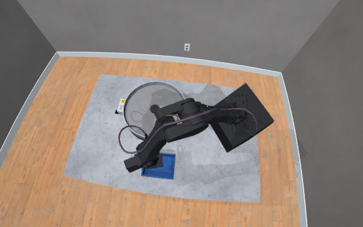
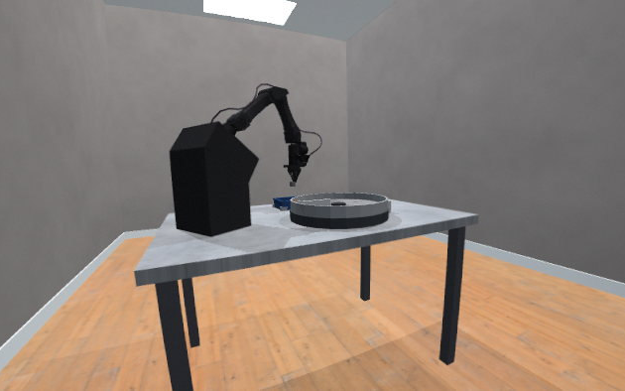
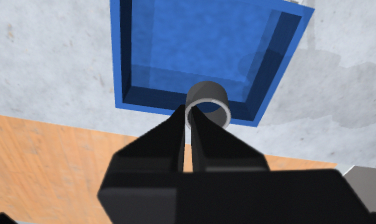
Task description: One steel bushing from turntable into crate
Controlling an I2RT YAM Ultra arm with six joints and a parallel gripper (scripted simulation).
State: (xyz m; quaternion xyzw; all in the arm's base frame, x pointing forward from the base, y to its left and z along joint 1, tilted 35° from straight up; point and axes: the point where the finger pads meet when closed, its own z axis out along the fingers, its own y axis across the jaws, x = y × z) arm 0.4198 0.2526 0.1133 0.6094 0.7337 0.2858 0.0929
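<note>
My hand is 1 cm past the blue crate, 1 cm to the left of it and 12 cm above it. From my hand the other things lie so: round grey turntable: 10 cm ahead, 35 cm to the right, 9 cm below.
</note>
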